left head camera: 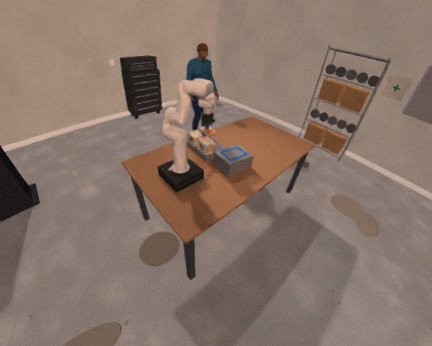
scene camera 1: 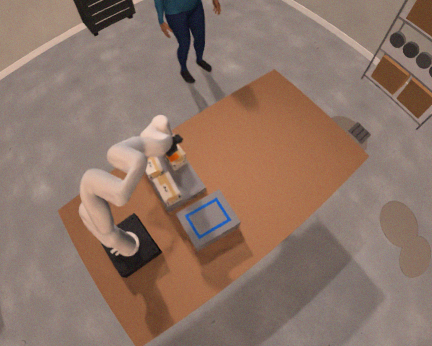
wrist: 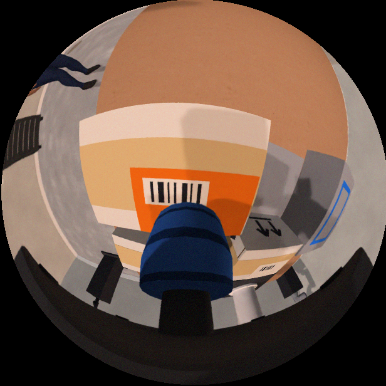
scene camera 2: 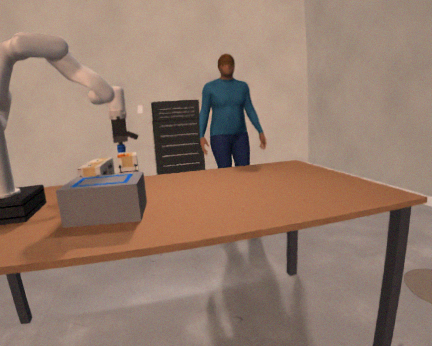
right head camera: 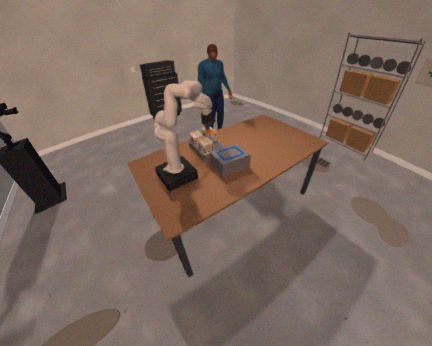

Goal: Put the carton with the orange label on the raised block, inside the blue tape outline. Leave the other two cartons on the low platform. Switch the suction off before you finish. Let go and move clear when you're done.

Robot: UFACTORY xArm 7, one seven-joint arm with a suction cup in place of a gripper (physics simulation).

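Places are measured from the arm's base along level axes (x ahead, y left, z up), in metres.
Pixels of known places: hand, tool point: (left head camera: 207, 128) (scene camera 2: 121, 151) (right head camera: 207, 129); arm's base, link origin: (left head camera: 180, 168) (scene camera 1: 127, 244) (scene camera 2: 2, 195) (right head camera: 175, 168).
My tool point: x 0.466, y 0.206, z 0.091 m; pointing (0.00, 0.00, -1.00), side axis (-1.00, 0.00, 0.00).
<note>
For each thing: its middle in the pictures, then the offset to it from my tool point. "pt": a spot on its surface instead. Level surfaces: height alone.
- carton with the orange label, body centre: (scene camera 2: 128, 165) (scene camera 1: 173, 154) (left head camera: 207, 134) (right head camera: 208, 134) dx +0.024, dy +0.018, dz -0.069 m
- low platform, body centre: (scene camera 1: 172, 177) (left head camera: 206, 146) (right head camera: 207, 146) dx -0.053, dy -0.053, dz -0.145 m
- raised block, body centre: (scene camera 2: 105, 197) (scene camera 1: 208, 221) (right head camera: 229, 159) (left head camera: 233, 159) dx -0.074, dy -0.378, dz -0.108 m
- blue tape outline, surface spot: (scene camera 1: 201, 207) pt dx -0.062, dy -0.317, dz -0.048 m
- brown table, surface height: dz -0.169 m
The carton with the orange label (left head camera: 209, 132) (scene camera 1: 174, 156) (scene camera 2: 128, 161) (wrist: 175, 150) stands upright at the far end of the low platform (scene camera 1: 189, 186) (wrist: 282, 165). My suction cup (scene camera 2: 121, 149) (wrist: 186, 245) is right above its top, over the label; whether it touches is hidden, and no hold shows. The other two cartons (scene camera 1: 154, 167) (scene camera 1: 167, 188), also in the wrist view (wrist: 129, 252) (wrist: 265, 257), stand on the platform on the robot's side. The raised block (scene camera 1: 220, 240) (scene camera 2: 100, 207) has the blue tape outline (scene camera 1: 201, 207) (wrist: 345, 185) on its top, with no carton inside.
The block stands close beside the platform on the brown table (scene camera 1: 280, 150) (scene camera 2: 250, 200). My black base (scene camera 1: 132, 265) is on the near left of both. A person (left head camera: 200, 70) (scene camera 2: 230, 110) stands behind the table. A shelf rack and a black cabinet (left head camera: 142, 85) stand farther off.
</note>
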